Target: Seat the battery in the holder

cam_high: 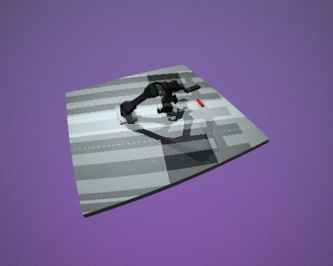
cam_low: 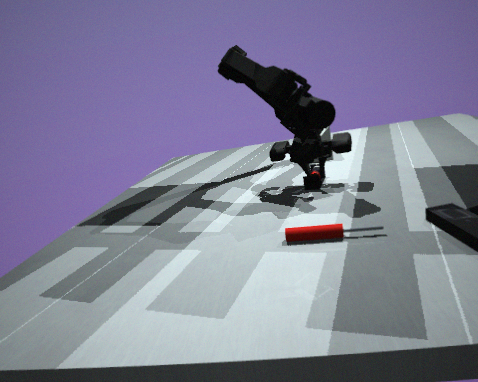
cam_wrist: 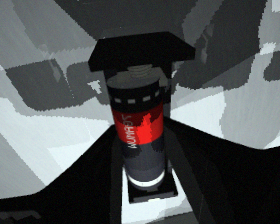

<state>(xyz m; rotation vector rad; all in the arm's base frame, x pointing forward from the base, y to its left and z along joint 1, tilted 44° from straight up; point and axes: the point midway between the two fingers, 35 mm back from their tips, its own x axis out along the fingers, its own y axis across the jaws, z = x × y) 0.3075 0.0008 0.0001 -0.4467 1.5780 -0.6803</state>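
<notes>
Now: gripper tip 10 mm below the battery. Also, from my gripper tip: red-handled screwdriver: 310 mm ahead, 50 mm to the left; then flat black box: 330 mm ahead, 230 mm to the left.
</notes>
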